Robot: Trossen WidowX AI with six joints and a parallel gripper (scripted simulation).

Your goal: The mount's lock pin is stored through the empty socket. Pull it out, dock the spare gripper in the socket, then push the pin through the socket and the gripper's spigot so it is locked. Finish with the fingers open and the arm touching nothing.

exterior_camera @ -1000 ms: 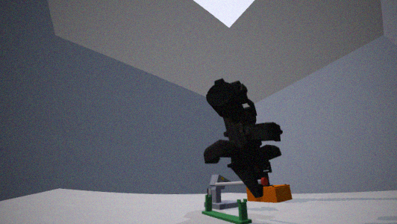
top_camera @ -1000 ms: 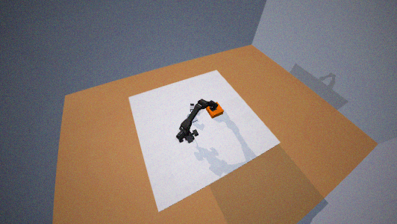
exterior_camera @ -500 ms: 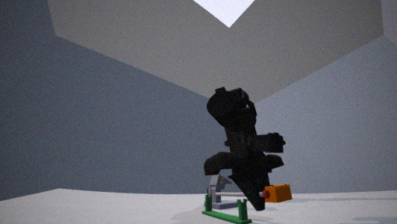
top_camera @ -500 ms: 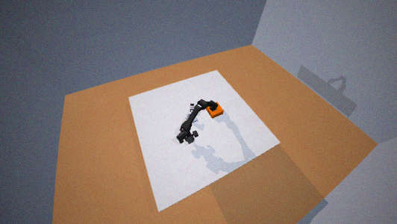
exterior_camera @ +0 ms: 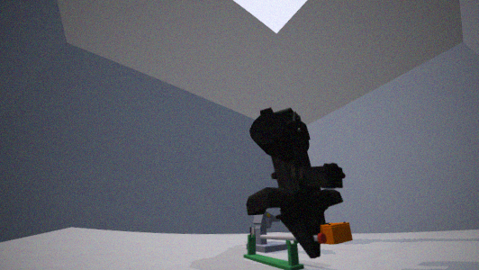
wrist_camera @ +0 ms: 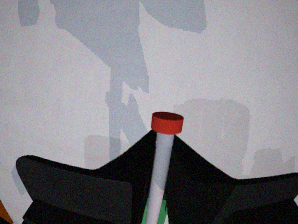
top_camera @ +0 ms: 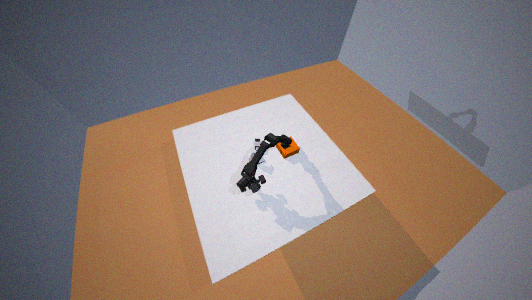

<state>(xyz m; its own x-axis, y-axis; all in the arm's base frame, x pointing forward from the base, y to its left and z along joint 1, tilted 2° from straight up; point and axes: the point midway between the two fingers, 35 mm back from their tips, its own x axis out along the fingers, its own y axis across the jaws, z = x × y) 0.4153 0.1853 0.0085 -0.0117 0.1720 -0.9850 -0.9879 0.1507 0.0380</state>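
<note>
Right now the green cradle is 10 mm behind my gripper tip and 100 mm to the right of it. From my gripper tip the other things lie so: grey mount 140 mm behind, 220 mm to the right, 30 mm above; spare gripper 220 mm behind, 330 mm to the right, 10 mm above.
</note>
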